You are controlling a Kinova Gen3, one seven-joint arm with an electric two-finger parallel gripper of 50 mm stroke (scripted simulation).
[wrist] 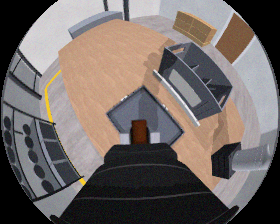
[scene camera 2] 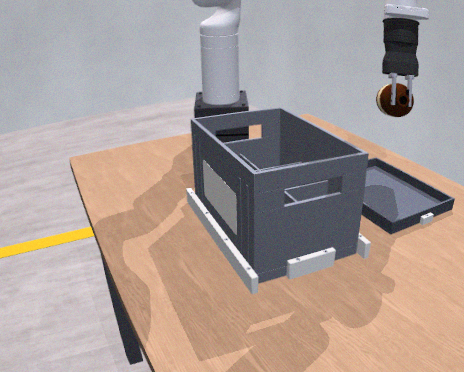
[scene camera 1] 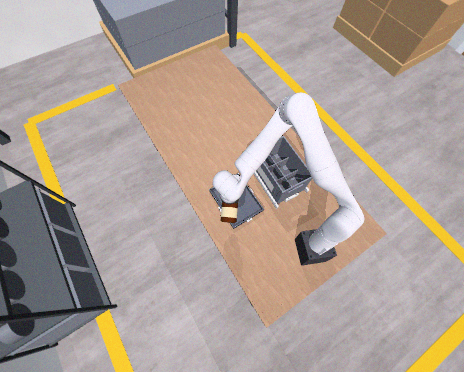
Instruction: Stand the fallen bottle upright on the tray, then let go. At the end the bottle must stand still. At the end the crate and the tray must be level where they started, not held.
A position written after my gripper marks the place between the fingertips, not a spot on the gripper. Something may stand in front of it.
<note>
In view: my gripper (scene camera 2: 400, 105), a brown bottle (scene camera 2: 383, 99) and a dark grey crate (scene camera 2: 247, 203).
The dark grey crate also shows in the wrist view (wrist: 203, 100) and in scene camera 1 (scene camera 1: 284, 173). My gripper is seen too in the wrist view (wrist: 139, 132).
</note>
